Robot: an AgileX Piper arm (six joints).
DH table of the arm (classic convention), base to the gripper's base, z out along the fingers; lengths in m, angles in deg. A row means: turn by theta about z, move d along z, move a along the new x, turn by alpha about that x. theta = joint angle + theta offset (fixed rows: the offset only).
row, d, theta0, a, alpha
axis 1, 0.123, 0, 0, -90
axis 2, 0, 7.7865, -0.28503, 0
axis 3, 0, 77.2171, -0.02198, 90
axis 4, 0.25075, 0, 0, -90
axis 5, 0, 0, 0, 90
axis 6, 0.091, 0, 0, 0
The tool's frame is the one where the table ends.
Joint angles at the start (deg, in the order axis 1, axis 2, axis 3, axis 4, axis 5, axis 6): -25.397 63.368 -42.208 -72.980 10.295 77.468
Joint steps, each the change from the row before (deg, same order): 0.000 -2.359 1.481 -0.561 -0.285 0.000; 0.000 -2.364 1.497 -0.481 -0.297 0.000; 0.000 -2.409 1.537 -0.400 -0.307 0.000; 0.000 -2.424 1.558 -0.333 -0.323 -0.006; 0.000 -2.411 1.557 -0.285 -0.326 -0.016; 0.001 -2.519 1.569 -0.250 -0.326 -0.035; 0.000 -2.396 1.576 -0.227 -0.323 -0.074; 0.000 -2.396 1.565 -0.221 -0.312 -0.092; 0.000 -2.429 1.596 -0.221 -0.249 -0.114; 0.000 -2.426 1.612 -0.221 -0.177 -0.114; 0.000 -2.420 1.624 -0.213 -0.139 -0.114
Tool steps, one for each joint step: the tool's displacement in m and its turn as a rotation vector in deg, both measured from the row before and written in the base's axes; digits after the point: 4 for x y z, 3 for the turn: -0.0086 0.0045 0.0013 -0.833 -0.667 0.415; -0.0086 0.0045 0.0008 -0.761 -0.690 0.399; -0.0086 0.0046 0.0003 -0.696 -0.727 0.383; -0.0086 0.0046 -0.0002 -0.642 -0.748 0.380; -0.0084 0.0045 -0.0007 -0.607 -0.749 0.372; -0.0085 0.0046 -0.0009 -0.637 -0.836 0.367; -0.0080 0.0043 -0.0017 -0.597 -0.703 0.365; -0.0078 0.0042 -0.0021 -0.616 -0.699 0.353; -0.0078 0.0041 -0.0026 -0.641 -0.669 0.293; -0.0076 0.0039 -0.0031 -0.638 -0.629 0.220; -0.0074 0.0037 -0.0036 -0.626 -0.605 0.178
